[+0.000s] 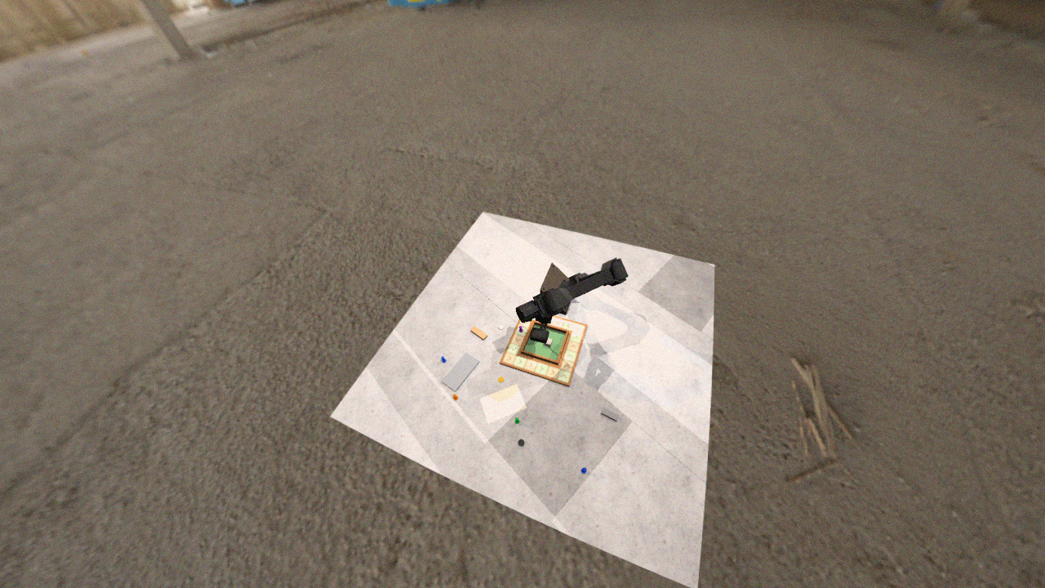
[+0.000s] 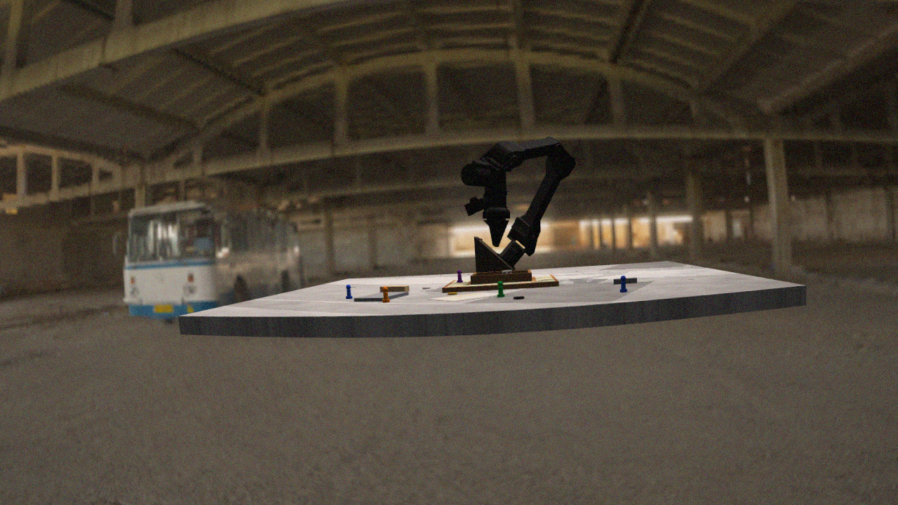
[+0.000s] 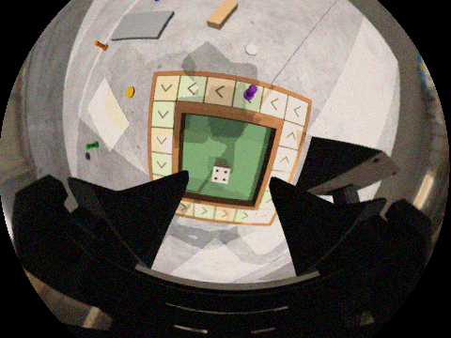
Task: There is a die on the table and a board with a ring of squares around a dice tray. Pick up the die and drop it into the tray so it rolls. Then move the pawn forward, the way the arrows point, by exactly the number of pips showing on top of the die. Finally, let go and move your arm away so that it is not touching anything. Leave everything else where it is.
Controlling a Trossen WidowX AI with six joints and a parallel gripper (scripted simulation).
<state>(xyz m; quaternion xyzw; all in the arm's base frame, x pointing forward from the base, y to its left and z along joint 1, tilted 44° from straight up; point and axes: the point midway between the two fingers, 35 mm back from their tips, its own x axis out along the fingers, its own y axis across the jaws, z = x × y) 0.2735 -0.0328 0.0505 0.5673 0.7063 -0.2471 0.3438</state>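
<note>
Right now my gripper tip is 10 cm to the left of the purple pawn, 8 cm above it and 1 cm past it. The rest, counted from my gripper tip: white die (8 cm below, 3 cm to the left); then green tray (10 cm below, 1 cm to the left); then tan block (26 cm to the right, 10 cm below, 8 cm ahead).
</note>
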